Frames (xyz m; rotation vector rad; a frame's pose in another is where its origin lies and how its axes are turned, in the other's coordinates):
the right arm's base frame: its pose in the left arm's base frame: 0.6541 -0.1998 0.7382 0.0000 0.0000 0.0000
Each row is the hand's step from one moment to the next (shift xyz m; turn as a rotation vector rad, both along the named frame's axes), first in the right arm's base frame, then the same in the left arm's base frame.
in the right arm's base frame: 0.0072 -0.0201 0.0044 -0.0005 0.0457 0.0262
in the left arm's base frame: 0.0072 -0.0201 0.0044 -0.0005 0.0457 0.0262
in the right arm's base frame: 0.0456 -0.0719 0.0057 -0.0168 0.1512 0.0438
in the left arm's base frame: 0.0456 -0.0719 0.0057 -0.0168 0.1512 0.0438
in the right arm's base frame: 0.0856 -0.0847 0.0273 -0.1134 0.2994 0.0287
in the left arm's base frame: 0.0856 -0.0847 0.0273 -0.1134 0.2994 0.0287
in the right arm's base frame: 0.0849 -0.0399 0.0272 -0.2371 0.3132 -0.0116
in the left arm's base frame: 0.0849 -0.0399 0.0272 -0.2371 0.3132 -0.0116
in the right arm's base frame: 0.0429 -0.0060 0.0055 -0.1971 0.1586 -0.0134
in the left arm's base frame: 0.0429 -0.0060 0.0055 -0.1971 0.1586 -0.0134
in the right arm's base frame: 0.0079 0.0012 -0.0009 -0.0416 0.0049 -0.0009
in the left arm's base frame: 0.0079 0.0012 -0.0009 -0.0416 0.0049 -0.0009
